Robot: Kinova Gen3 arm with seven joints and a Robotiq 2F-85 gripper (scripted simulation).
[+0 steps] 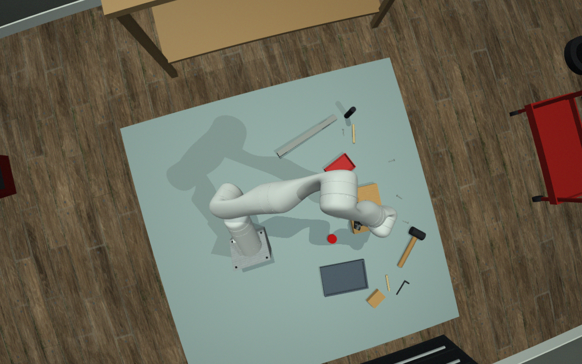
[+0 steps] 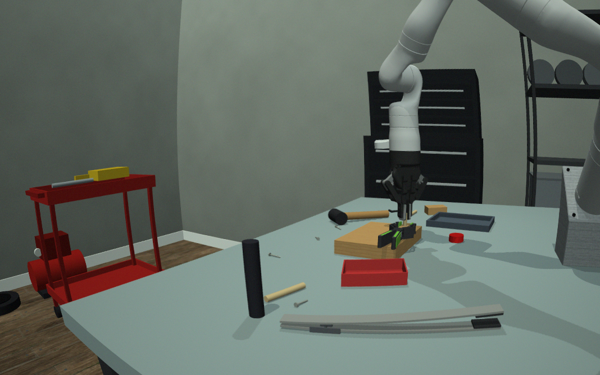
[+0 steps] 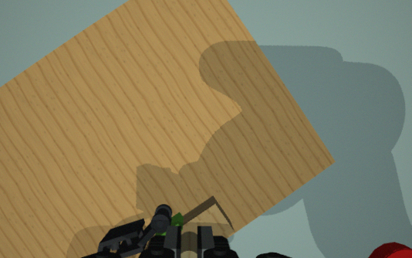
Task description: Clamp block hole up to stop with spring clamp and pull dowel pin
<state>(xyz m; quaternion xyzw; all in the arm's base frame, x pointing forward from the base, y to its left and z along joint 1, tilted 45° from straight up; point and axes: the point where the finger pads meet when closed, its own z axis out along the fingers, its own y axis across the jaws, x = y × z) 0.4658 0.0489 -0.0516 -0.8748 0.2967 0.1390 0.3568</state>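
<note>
My gripper is now 50 mm above the small wooden block. Round my hand: dowel pin 20 mm below; then red puck 120 mm behind, 90 mm to the right, 80 mm below; then wooden bench board 60 mm below, 50 mm ahead.
</note>
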